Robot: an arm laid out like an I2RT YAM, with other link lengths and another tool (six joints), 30 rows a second.
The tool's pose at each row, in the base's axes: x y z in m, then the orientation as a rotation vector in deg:
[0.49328 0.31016 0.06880 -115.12 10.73 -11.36]
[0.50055 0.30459 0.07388 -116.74 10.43 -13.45]
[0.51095 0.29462 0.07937 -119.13 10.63 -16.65]
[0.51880 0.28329 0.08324 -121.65 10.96 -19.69]
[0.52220 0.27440 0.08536 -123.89 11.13 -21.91]
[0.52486 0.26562 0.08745 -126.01 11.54 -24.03]
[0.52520 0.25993 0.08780 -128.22 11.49 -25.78]
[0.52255 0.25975 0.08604 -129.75 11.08 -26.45]
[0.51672 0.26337 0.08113 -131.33 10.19 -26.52]
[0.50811 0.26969 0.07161 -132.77 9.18 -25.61]
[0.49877 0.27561 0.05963 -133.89 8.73 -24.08]
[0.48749 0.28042 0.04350 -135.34 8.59 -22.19]
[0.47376 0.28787 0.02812 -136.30 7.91 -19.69]
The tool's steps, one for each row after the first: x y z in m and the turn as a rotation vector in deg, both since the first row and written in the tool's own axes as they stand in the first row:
[0.00859 -0.00252 -0.00543 -1.55 1.31 -1.33]
[0.02122 -0.00365 -0.01420 -3.96 3.59 -2.89]
[0.03158 -0.00263 -0.02404 -6.55 5.78 -4.28]
[0.03696 -0.00088 -0.03198 -8.86 7.31 -5.37]
[0.04160 0.00088 -0.03997 -11.09 8.87 -6.24]
[0.04320 0.00299 -0.04503 -13.35 9.95 -7.25]
[0.04056 0.00477 -0.04503 -14.85 10.16 -7.96]
[0.03381 0.00791 -0.04105 -16.32 9.77 -8.74]
[0.02349 0.01416 -0.03336 -17.58 8.68 -9.15]
[0.01242 0.02285 -0.02513 -18.57 7.44 -8.91]
[-0.00054 0.03584 -0.01654 -19.92 6.08 -8.34]
[-0.01642 0.04713 -0.00649 -20.73 4.11 -7.83]

